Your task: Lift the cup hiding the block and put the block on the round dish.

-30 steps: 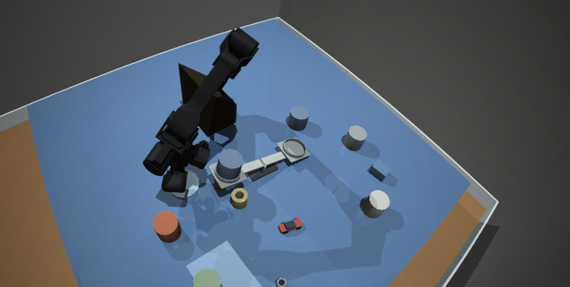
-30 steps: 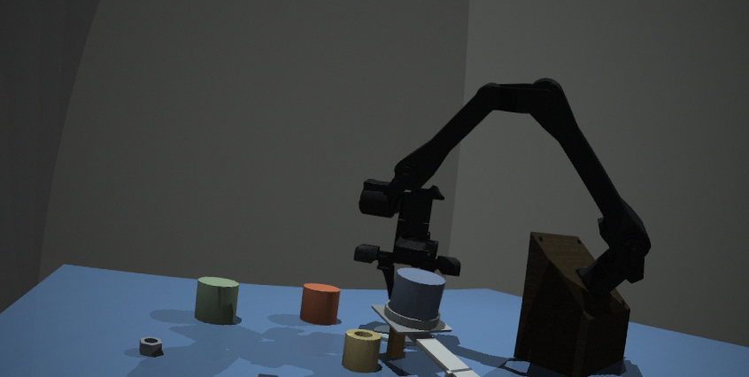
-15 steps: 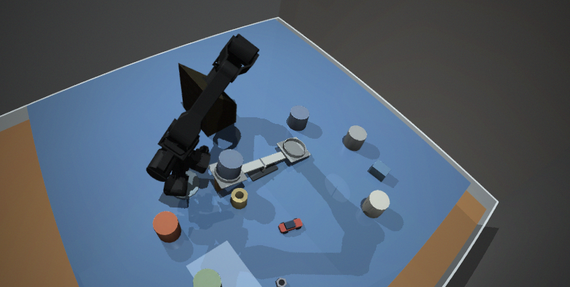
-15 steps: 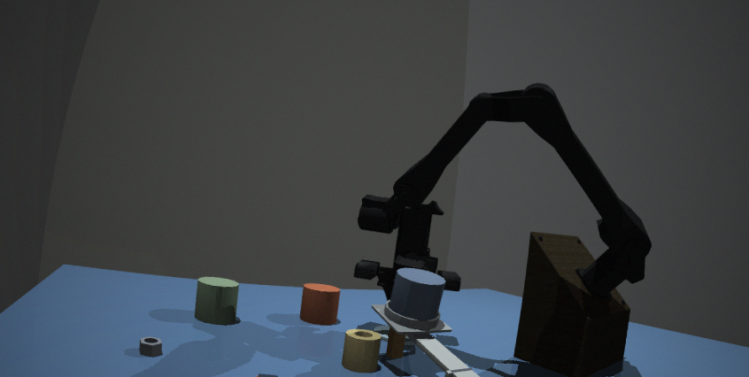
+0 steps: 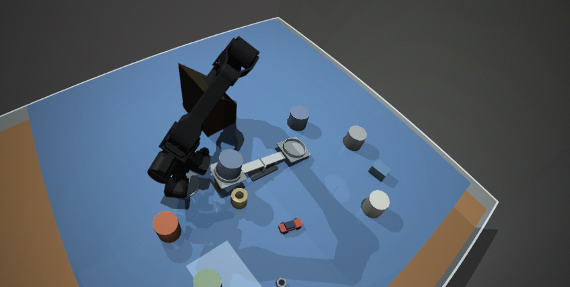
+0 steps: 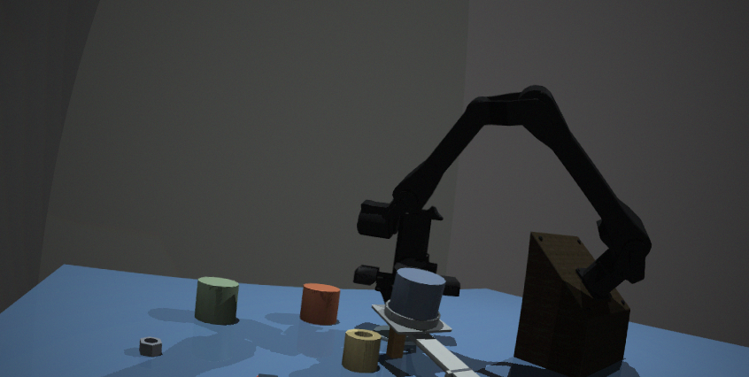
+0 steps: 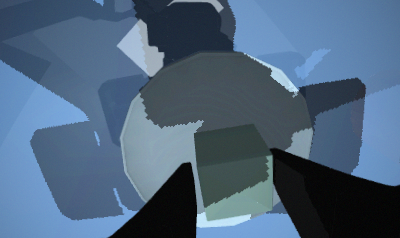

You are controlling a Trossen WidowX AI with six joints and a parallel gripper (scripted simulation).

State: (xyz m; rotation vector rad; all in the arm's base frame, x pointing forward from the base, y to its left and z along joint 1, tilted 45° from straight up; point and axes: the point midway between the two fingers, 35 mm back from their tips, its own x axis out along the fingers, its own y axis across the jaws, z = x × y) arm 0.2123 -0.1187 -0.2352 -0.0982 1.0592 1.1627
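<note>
Now: gripper tip right at the pale green block. Also, from my gripper tip: orange cylinder (10 cm ahead, 13 cm to the right, 2 cm above); round pale dish (2 cm below); yellow ring (15 cm ahead, 11 cm to the left, 1 cm above).
</note>
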